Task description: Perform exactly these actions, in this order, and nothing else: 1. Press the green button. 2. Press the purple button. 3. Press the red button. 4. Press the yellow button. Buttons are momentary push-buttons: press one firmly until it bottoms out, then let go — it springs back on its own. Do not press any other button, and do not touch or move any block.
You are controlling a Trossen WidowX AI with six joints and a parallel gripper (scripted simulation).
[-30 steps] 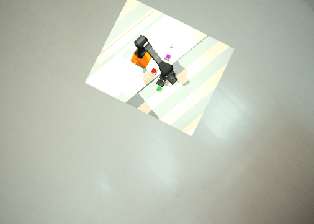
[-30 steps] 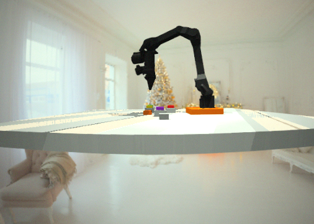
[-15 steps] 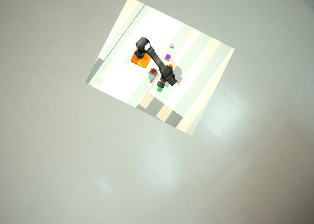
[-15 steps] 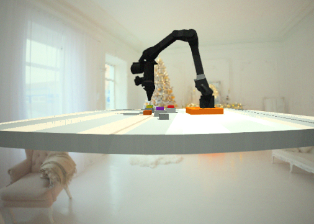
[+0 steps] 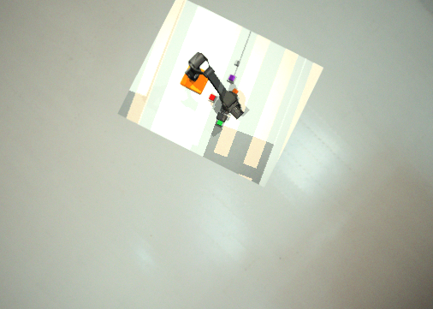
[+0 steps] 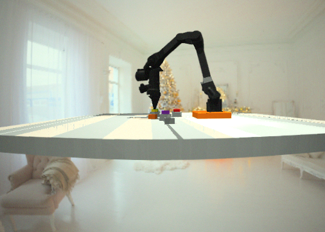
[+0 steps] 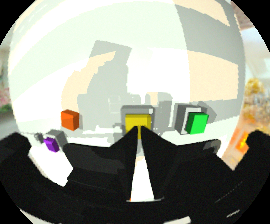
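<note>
The yellow button lies 1 cm below my gripper tip. Also, from my gripper tip: red button: 12 cm behind, 2 cm to the left, 1 cm below; then green button: 10 cm to the right, 1 cm below, 1 cm ahead; then orange block: 13 cm to the left, 3 cm below, 1 cm behind.
</note>
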